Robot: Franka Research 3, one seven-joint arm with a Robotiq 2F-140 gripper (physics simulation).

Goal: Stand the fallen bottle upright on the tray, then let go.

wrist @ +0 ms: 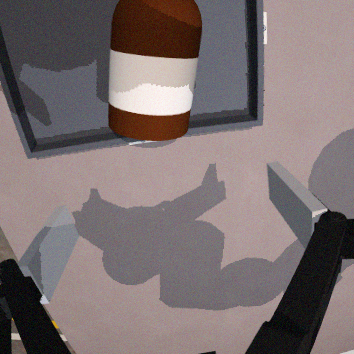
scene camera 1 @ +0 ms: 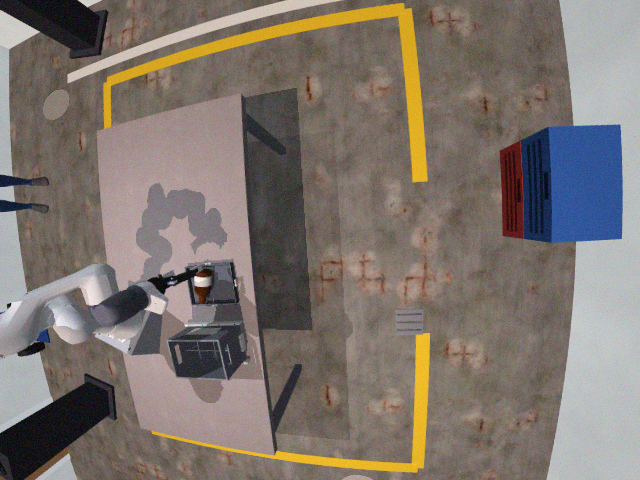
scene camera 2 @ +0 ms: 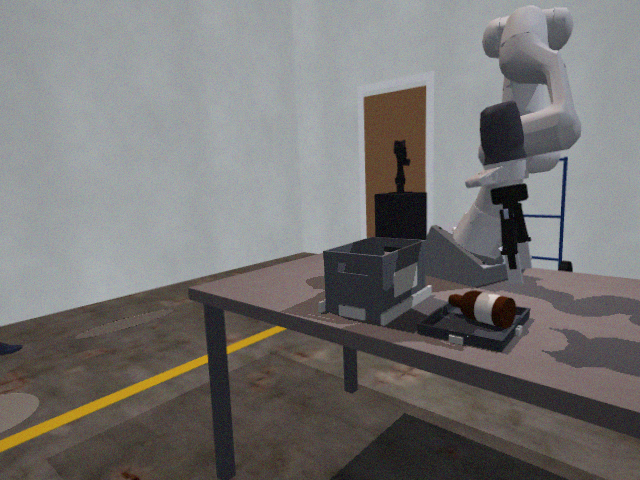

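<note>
The brown bottle (scene camera 1: 202, 281) (scene camera 2: 505, 311) (wrist: 152, 82) with a white label lies on its side in the shallow dark grey tray (scene camera 1: 223, 283) (wrist: 225, 65). Its neck points toward the crate, and its base end is at the tray rim. In the wrist view the neck is cut off by the top edge. My gripper (scene camera 1: 193, 271) (scene camera 2: 515, 267) (wrist: 167, 202) is open and empty, pointing down above the table beside the base end of the bottle. In the wrist view the bottle lies beyond the fingertips, not between them.
A tall grey crate (scene camera 1: 199, 361) (scene camera 2: 354, 279) stands on the table (scene camera 1: 170, 155) (scene camera 2: 268, 291) next to the tray, on the bottle's neck side. The arm's grey sloped base stands behind the crate and tray in scene camera 2. The tray is near one long table edge.
</note>
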